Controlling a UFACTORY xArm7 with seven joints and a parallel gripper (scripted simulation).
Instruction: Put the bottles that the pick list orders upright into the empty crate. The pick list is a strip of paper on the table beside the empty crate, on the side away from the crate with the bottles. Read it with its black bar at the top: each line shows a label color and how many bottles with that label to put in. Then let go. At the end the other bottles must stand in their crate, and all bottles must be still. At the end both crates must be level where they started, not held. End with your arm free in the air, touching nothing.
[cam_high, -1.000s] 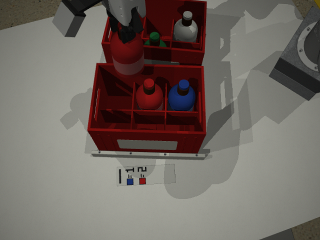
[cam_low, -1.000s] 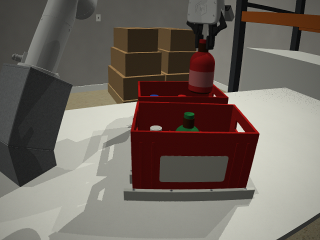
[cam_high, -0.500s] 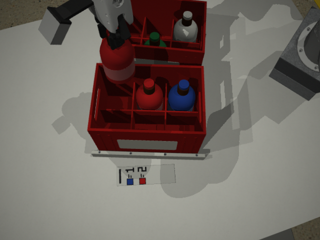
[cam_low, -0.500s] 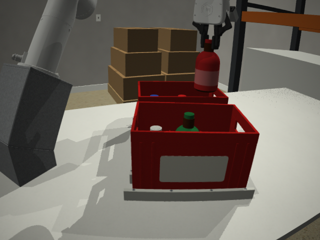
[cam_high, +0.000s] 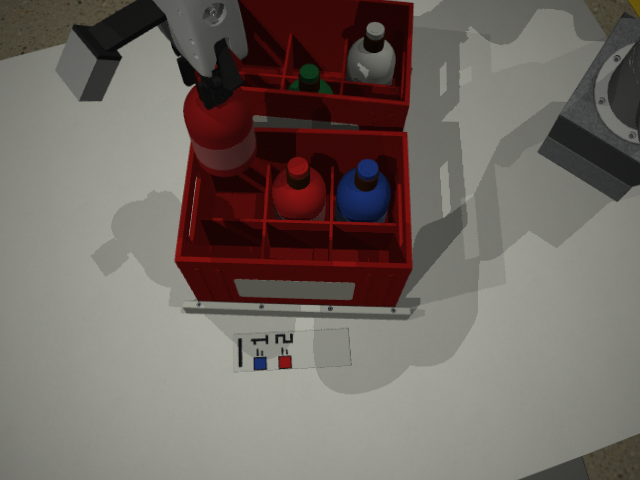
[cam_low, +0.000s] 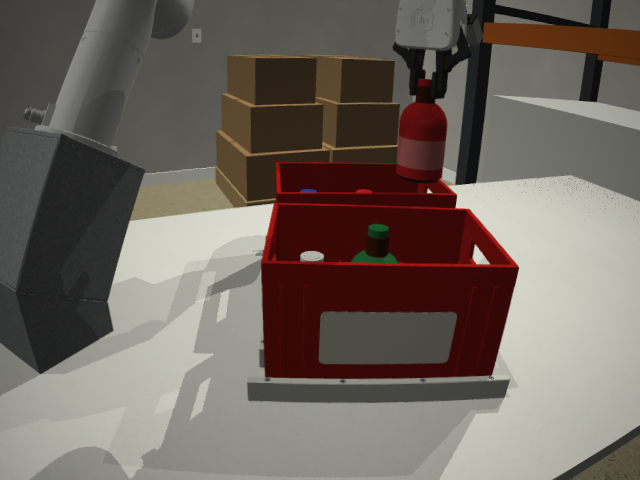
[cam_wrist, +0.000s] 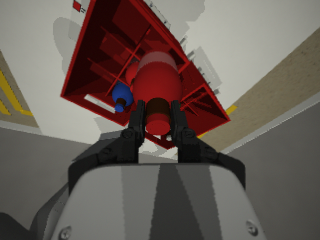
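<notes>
The red bottle is 9 cm behind my hand and 25 cm below it. From my hand the other things lie so: green bottle: 11 cm behind, 14 cm to the right, 25 cm below; then white bottle: 20 cm behind, 22 cm to the right, 25 cm below; then blue bottle: 18 cm behind, 1 cm to the left, 25 cm below.
</notes>
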